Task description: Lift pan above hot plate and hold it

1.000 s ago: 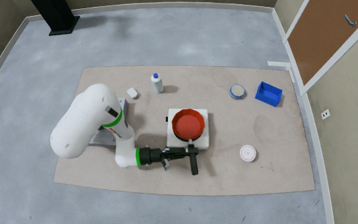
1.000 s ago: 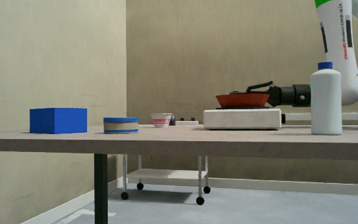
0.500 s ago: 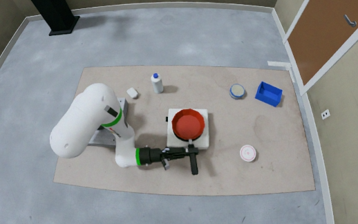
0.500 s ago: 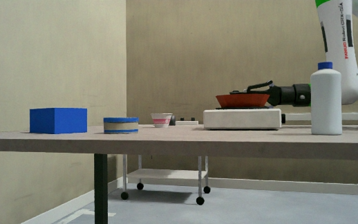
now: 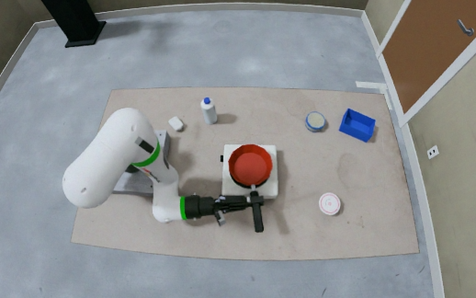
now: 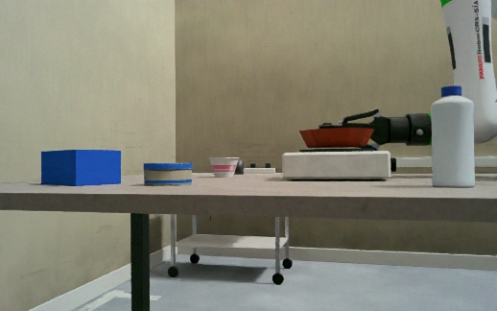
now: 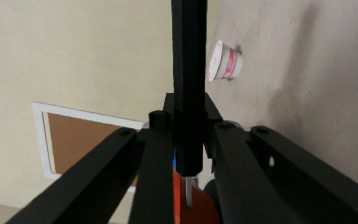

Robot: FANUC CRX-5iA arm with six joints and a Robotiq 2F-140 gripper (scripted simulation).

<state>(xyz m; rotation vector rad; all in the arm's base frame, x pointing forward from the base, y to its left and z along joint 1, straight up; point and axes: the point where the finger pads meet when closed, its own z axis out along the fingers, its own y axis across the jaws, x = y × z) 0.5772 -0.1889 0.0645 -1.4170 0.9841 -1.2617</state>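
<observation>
Now: the red pan 10 cm to the left of my hand, 2 cm below it and 1 cm behind it. From my hand the other things lie so: white hot plate 16 cm to the left, 10 cm below, 4 cm behind; white bottle 45 cm to the left, 23 cm behind, 5 cm below; pink-striped cup 33 cm ahead, 10 cm below, 1 cm to the left.
</observation>
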